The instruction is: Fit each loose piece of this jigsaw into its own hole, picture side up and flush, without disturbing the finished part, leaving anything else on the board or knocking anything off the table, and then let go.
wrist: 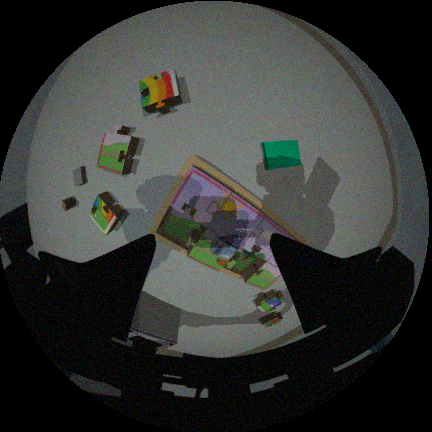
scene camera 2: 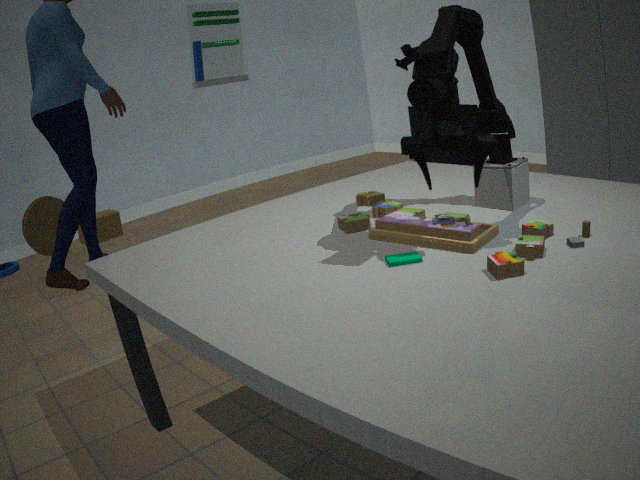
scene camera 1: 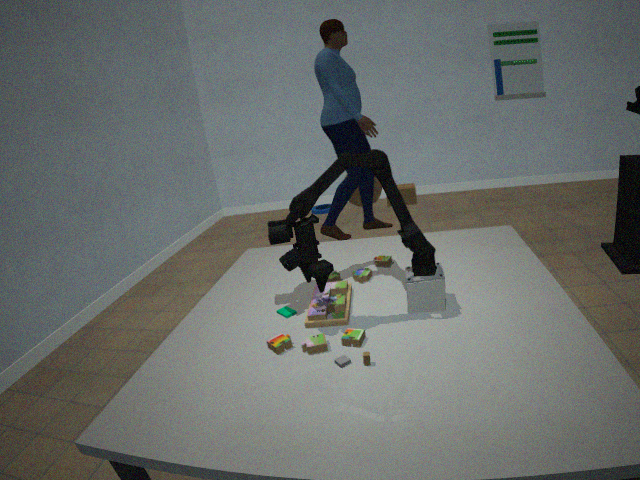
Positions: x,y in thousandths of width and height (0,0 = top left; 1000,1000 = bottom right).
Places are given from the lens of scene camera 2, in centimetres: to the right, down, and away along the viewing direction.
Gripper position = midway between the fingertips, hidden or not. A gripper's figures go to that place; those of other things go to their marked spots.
my gripper (scene camera 2: 709,393): 25, -10, 94
jigsaw board (scene camera 2: 765,482): 33, -2, 95
